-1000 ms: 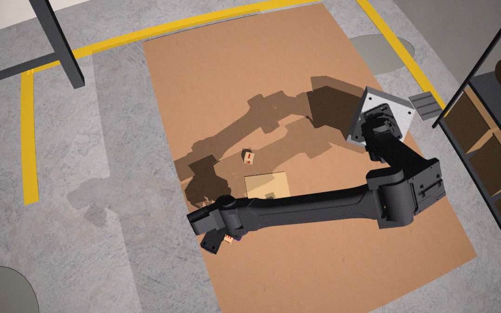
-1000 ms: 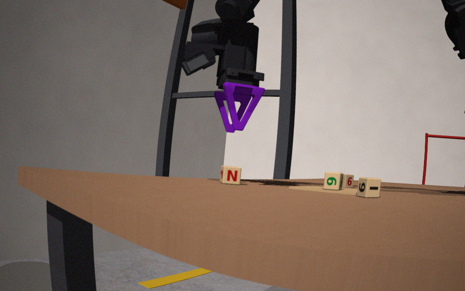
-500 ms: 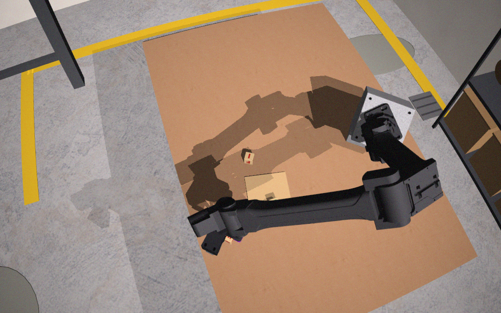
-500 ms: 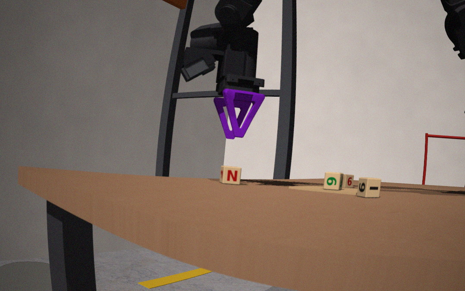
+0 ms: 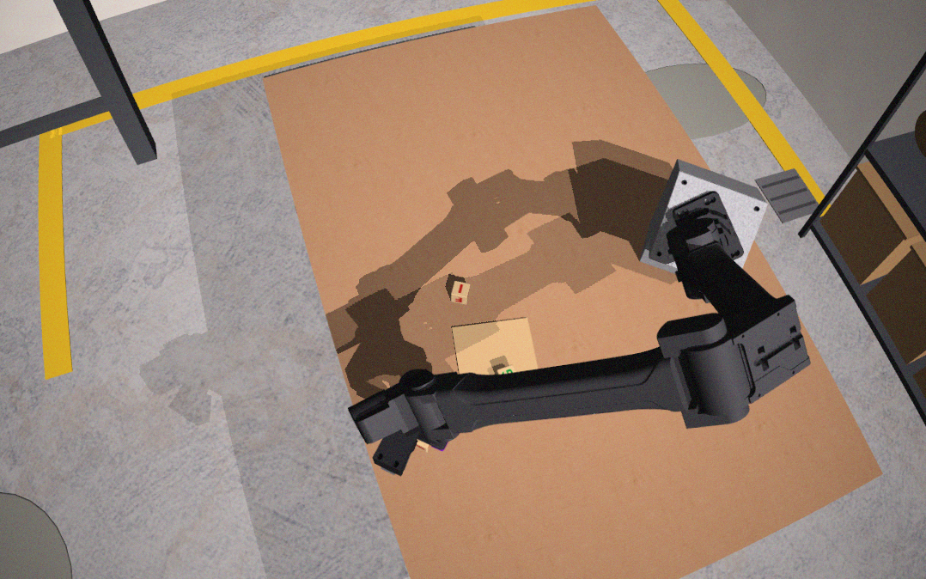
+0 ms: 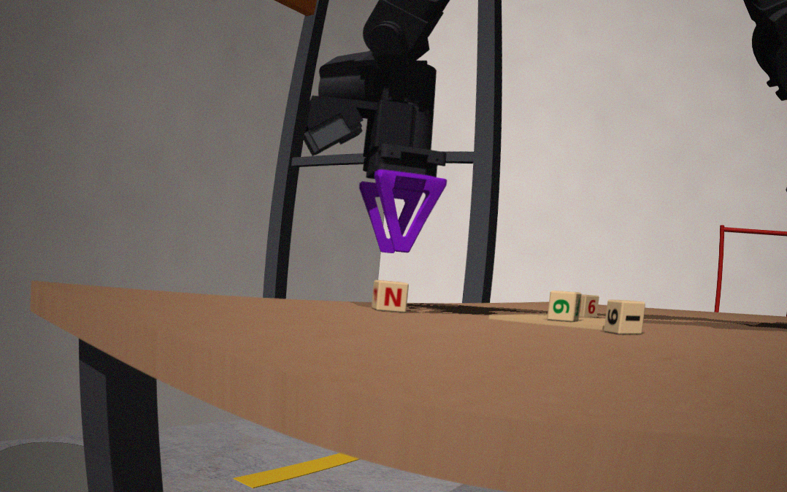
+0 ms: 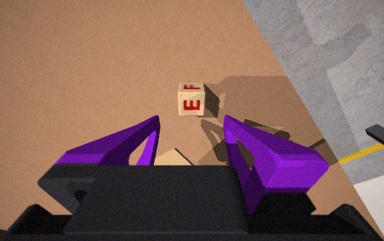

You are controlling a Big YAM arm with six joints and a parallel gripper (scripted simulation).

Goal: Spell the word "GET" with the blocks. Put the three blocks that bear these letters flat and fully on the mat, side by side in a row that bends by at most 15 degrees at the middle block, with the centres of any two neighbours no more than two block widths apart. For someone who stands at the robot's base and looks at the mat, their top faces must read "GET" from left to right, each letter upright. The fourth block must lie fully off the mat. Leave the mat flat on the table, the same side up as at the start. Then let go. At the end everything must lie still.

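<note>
The E block lies 50 mm below my hand. Also, from my hand: G block (160 mm behind, 80 mm to the right, 50 mm below); then square mat (150 mm behind, 130 mm to the right, 70 mm below).
</note>
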